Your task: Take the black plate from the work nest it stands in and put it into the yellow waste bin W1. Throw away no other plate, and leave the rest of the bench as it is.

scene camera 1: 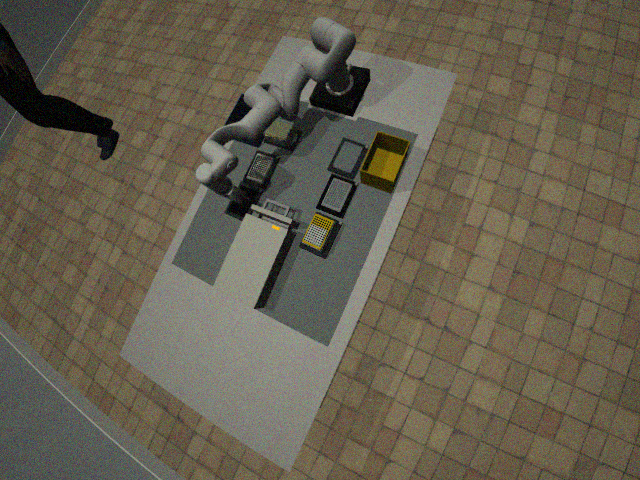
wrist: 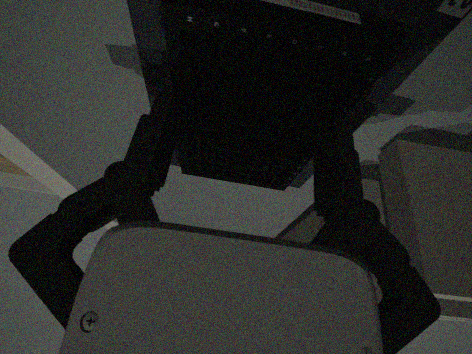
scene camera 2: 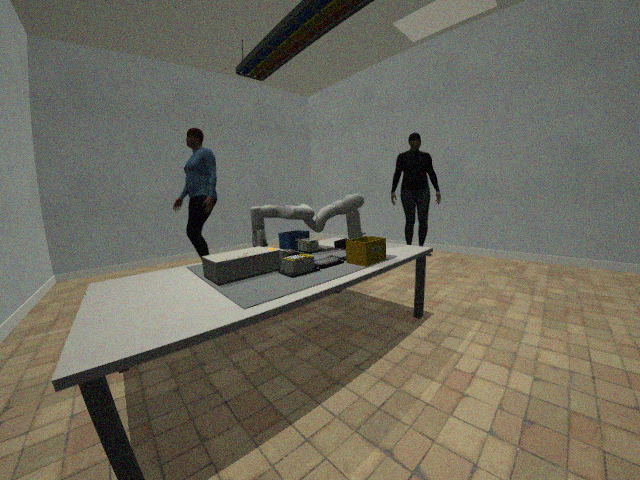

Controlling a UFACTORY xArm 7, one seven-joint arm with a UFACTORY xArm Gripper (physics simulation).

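Frame: origin at the arm's base, x left, y down, z back, level; metres.
Where they show: gripper, between the fingertips: [scene camera 1: 242,199] [wrist: 251,124]; arm's base, origin of its link: [scene camera 1: 339,84].
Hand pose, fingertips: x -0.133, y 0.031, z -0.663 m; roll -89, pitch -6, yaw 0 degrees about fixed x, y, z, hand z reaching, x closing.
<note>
Each offset is from my fingertips to the top centre of the thing.
The black plate @(dz -0.004, dx +0.000, dy -0.005 m) [wrist: 240,80] fills the upper middle of the wrist view, with small white letters along it and a pale label at its top edge. It sits low at its place on the grey mat; its nest is mostly hidden. My gripper [wrist: 251,124] [scene camera 1: 242,198] points down over it, one finger at each long side. The fingers stand wide and appear shut on the plate, though dark on dark hides the exact contact. The yellow waste bin W1 @(dz +0.393, dx +0.483, dy -0.098 m) [scene camera 1: 378,180] [scene camera 2: 366,251] stands at the other long side of the bench, near the arm's base, and its visible inside shows no plate.
A long off-white instrument @(dz -0.197, dx +0.211, dy -0.084 m) [scene camera 1: 253,253] [scene camera 2: 240,266] stands right beside the gripper. A wells plate @(dz +0.164, dx -0.008, dy -0.004 m) [scene camera 1: 261,167], a pale box @(dz +0.348, dx -0.003, dy -0.055 m) [scene camera 1: 279,133] and a blue bin @(dz +0.336, dx -0.159, dy -0.098 m) [scene camera 2: 293,239] stand nearby. A yellow rack @(dz +0.026, dx +0.386, dy -0.054 m) [scene camera 1: 318,231], a white plate @(dz +0.203, dx +0.365, dy -0.004 m) [scene camera 1: 338,193] and a grey nest stand in line with the bin.
</note>
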